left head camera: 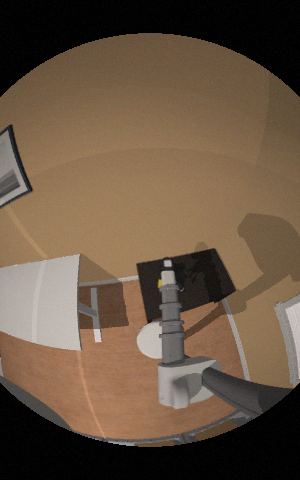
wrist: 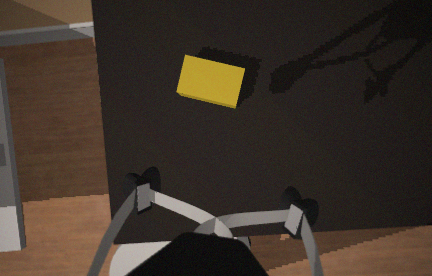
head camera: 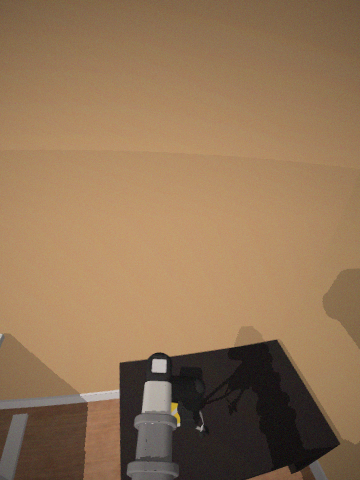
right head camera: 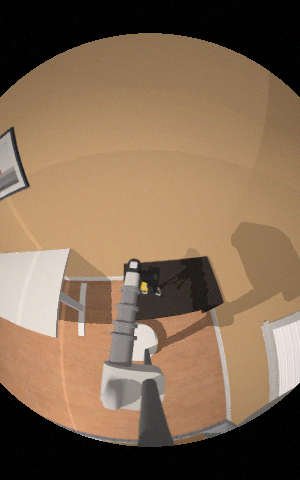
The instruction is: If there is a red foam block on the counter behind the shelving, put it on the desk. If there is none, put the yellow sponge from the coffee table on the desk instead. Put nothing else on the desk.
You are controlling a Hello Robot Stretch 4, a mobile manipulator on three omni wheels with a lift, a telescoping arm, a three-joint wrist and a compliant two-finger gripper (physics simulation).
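Pixels of known places: gripper, fingertip midpoint: (wrist: 219, 192) (head camera: 182, 433) (right head camera: 150, 295); robot's base, origin of the base link: (left head camera: 156, 338) (right head camera: 137, 340).
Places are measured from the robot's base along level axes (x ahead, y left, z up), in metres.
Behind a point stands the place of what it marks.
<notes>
The yellow sponge (head camera: 176, 414) @[z 0.467, x 0.487, y -0.081 m] (left head camera: 160, 283) @[z 0.468, x 0.498, y -0.024 m] (right head camera: 144, 287) (wrist: 210, 81) @[z 0.467, x 0.502, y -0.052 m] lies flat on a dark table (head camera: 225, 450) @[z 0.423, x 0.368, y -0.278 m] (left head camera: 150, 297) @[z 0.423, x 0.386, y 0.064 m] (right head camera: 175, 302) @[z 0.422, x 0.379, y -0.310 m] (wrist: 350, 165) @[z 0.423, x 0.388, y -0.309 m], near its left side. The arm hides part of it in the head and left head views. My gripper (wrist: 219, 192) @[z 0.641, x 0.365, y -0.088 m] is open, with nothing between its fingertips. In the wrist view it is over the table's near part, and the sponge is beyond the fingertips, a little left of midway between them. A white table (left head camera: 55, 305) @[z 0.692, x 0.182, y 0.761 m] (right head camera: 30, 290) @[z 0.693, x 0.163, y 0.900 m] stands to the left; I cannot tell if it is the desk. No red foam block shows.
The table's back edge is close to a tan wall (head camera: 175, 240) @[z 1.107, x 0.814, y -0.031 m] (left head camera: 150, 200) @[z 1.080, x 0.797, y 0.060 m] (right head camera: 150, 200) @[z 1.087, x 0.816, y -0.039 m]. A white rounded shape (left head camera: 149, 340) @[z 0.187, x -0.005, y 0.077 m] (right head camera: 145, 340) @[z 0.187, x 0.025, y -0.084 m] (wrist: 135, 255) @[z 0.187, x 0.055, y 0.132 m] is below its front edge. A framed picture (left head camera: 24, 165) @[z 1.495, x 0.665, y 0.753 m] hangs at the left. A white ribbed panel (right head camera: 290, 350) @[z 0.954, x -0.200, y -0.970 m] is at the right.
</notes>
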